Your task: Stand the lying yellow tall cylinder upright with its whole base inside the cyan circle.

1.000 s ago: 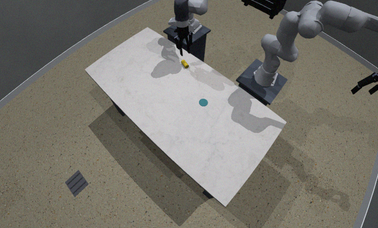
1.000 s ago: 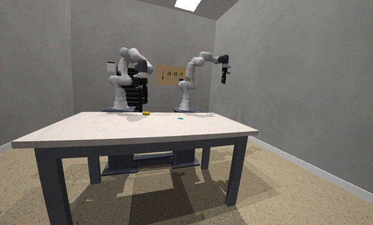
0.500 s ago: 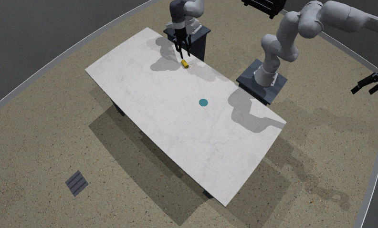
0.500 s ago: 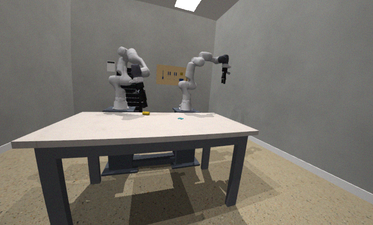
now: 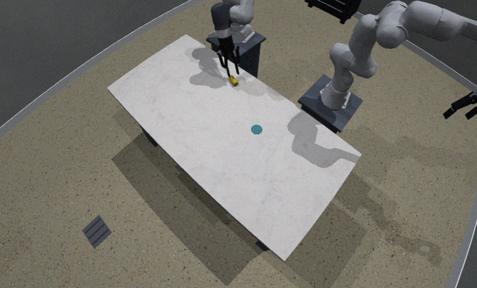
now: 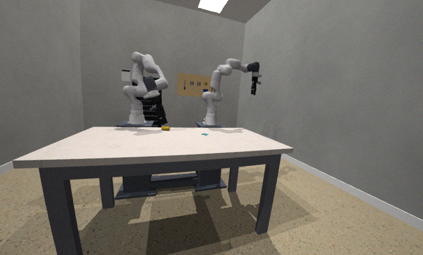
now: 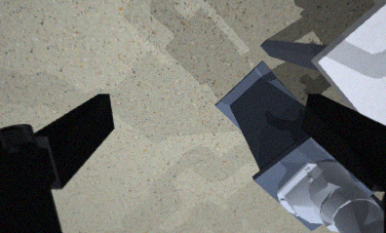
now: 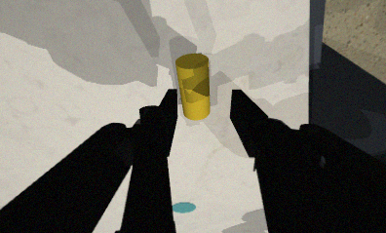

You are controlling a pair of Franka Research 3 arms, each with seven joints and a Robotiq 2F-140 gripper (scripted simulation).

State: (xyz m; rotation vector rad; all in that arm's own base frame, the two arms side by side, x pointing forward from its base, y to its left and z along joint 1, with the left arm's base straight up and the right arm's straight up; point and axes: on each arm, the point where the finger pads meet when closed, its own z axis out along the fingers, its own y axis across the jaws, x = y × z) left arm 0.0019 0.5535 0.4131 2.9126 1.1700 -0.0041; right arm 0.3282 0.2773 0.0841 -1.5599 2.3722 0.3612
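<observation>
My right gripper is now 10 mm short of the yellow cylinder, 20 mm to the right of it and 70 mm above it. From my right hand the other things lie so: cyan circle 160 mm ahead, 340 mm to the left, 80 mm below.
</observation>
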